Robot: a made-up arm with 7 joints.
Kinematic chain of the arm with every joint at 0, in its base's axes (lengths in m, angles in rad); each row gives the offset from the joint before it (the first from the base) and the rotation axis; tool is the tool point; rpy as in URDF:
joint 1: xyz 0 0 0.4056 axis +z
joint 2: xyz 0 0 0 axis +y
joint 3: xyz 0 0 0.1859 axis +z
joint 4: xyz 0.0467 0 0 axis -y
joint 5: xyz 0.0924 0 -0.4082 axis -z
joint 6: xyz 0 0 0 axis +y
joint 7: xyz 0.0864 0 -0.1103 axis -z
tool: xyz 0 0 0 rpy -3.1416 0 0
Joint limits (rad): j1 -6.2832..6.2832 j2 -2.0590..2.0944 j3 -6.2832..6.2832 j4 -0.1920..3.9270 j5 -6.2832..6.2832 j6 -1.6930..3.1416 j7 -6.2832..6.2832
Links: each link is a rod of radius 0.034 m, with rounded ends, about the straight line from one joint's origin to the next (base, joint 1, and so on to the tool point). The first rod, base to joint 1, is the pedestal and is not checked.
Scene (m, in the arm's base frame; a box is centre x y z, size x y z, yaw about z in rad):
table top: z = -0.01
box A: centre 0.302 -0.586 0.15 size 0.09 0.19 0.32 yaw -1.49
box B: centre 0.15 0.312 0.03 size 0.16 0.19 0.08 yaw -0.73
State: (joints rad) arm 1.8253 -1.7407 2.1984 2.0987 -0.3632 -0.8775 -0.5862
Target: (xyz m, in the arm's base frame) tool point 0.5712 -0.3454 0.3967
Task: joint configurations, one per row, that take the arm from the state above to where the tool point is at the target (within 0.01 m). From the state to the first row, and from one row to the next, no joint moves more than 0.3 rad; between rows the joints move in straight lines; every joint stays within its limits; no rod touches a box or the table.
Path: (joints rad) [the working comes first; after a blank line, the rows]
Joints at the target: 2.6217 -1.4655 2.2861 2.6194 -0.3600 -0.8089 -0.5862
Straight joint move there: touches box A.

1: 1.5577 -1.6448 2.1349 2.1235 -0.2045 -0.8348 -0.6503
2: 1.2902 -1.5488 2.0713 2.1482 -0.0459 -0.7922 -0.7144
3: 1.5142 -1.4983 2.1011 2.2182 -0.1134 -0.8199 -0.6823
4: 1.7382 -1.4479 2.1309 2.2881 -0.1809 -0.8477 -0.6503
5: 1.9621 -1.3974 2.1607 2.3581 -0.2484 -0.8754 -0.6182
6: 2.1861 -1.3469 2.1906 2.4280 -0.3159 -0.9032 -0.5862
7: 2.4039 -1.4062 2.2383 2.5237 -0.3379 -0.8561 -0.5862
8: 2.6217 -1.4655 2.2861 2.6194 -0.3600 -0.8089 -0.5862

